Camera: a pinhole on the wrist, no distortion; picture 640 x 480 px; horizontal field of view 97.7 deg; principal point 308.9 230.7 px. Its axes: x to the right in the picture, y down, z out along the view. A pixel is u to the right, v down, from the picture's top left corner.
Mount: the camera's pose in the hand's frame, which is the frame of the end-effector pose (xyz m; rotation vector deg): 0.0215 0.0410 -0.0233 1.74 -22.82 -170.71
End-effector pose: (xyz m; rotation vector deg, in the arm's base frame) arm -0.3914 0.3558 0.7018 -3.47 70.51 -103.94
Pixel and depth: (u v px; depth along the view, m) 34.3 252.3 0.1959
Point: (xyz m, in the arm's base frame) -0.3607 0.0819 0.6216
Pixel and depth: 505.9 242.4 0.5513
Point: 0.1539 0.2460 1.0362
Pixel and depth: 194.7 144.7 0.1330
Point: -0.3036 0.2330 0.6293
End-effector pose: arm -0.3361 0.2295 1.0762 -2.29 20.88 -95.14
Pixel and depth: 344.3 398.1 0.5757
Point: -0.3272 0.1349 1.7098
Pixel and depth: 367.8 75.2 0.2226
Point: -0.0889 0.2276 1.1812
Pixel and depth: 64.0 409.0 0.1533
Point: -0.3154 0.0397 1.1872
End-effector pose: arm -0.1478 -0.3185 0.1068 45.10 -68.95 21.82
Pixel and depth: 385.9 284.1 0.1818
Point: -0.2993 -0.3969 0.1179
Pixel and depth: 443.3 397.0 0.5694
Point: -0.5326 -0.8456 -0.0741
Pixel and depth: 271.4 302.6 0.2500
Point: -0.3216 -0.4607 0.2070
